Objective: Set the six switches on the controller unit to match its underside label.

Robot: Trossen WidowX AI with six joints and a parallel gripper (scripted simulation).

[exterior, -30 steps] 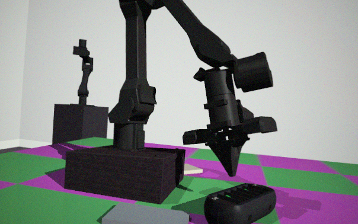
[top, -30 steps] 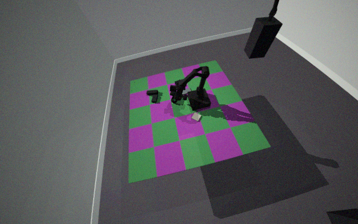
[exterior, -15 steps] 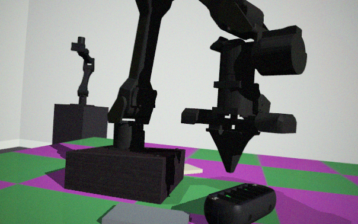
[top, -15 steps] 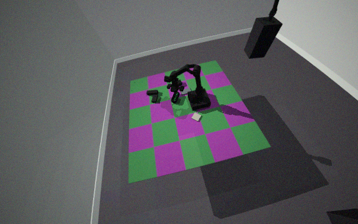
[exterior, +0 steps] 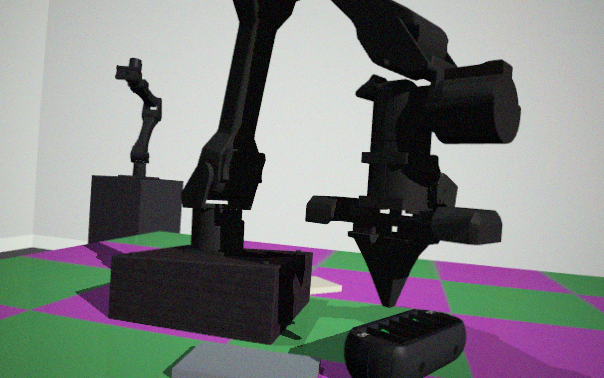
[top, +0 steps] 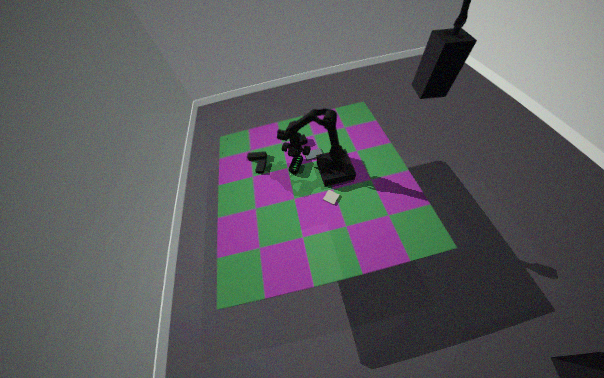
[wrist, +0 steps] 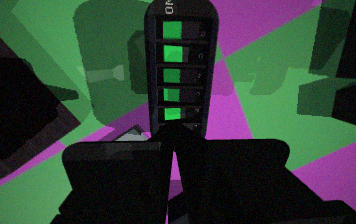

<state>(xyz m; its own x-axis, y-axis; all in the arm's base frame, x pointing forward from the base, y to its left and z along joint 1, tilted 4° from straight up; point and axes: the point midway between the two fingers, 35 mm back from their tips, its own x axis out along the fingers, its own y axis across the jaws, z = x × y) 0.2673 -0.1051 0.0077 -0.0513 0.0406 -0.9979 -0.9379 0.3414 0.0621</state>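
Right now my gripper tip is 11 cm past the flat grey plate, 6 cm to the left of it and 6 cm above it. Round my gripper tip: cream tile (20 cm behind, 30 cm to the left, 6 cm below).
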